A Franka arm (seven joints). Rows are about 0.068 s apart.
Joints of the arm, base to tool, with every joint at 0 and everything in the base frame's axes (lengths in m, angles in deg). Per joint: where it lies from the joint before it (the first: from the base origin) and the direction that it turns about. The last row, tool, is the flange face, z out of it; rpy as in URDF.
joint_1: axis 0 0 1 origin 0 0 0.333
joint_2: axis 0 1 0 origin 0 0 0
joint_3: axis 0 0 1 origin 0 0 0.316
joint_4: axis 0 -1 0 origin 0.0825 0 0
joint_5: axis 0 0 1 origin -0.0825 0 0.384
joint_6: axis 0 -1 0 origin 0 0 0
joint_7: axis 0 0 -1 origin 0.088 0 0
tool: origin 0 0 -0.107 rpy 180 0 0
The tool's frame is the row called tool.
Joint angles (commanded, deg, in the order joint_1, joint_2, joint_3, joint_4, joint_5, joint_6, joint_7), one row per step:
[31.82, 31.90, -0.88, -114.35, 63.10, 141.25, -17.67]
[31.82, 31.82, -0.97, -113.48, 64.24, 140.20, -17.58]
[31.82, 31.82, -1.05, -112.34, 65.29, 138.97, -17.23]
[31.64, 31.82, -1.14, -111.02, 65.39, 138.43, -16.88]
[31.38, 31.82, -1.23, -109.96, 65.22, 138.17, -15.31]
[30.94, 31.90, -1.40, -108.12, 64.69, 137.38, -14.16]
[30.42, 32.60, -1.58, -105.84, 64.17, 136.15, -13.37]
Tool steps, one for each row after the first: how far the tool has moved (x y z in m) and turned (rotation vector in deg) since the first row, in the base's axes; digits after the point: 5 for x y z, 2 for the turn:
[0.00370, 0.00384, 0.00568, 1.42, 0.34, -0.56]
[0.00829, 0.00886, 0.01232, 2.96, 0.78, -1.11]
[0.01608, 0.01165, 0.02068, 3.84, 0.27, -1.40]
[0.02329, 0.01228, 0.02762, 4.19, 0.43, -2.65]
[0.03480, 0.01343, 0.03882, 4.93, 0.00, -3.21]
[0.04690, 0.01466, 0.04620, 5.72, -0.18, -3.33]

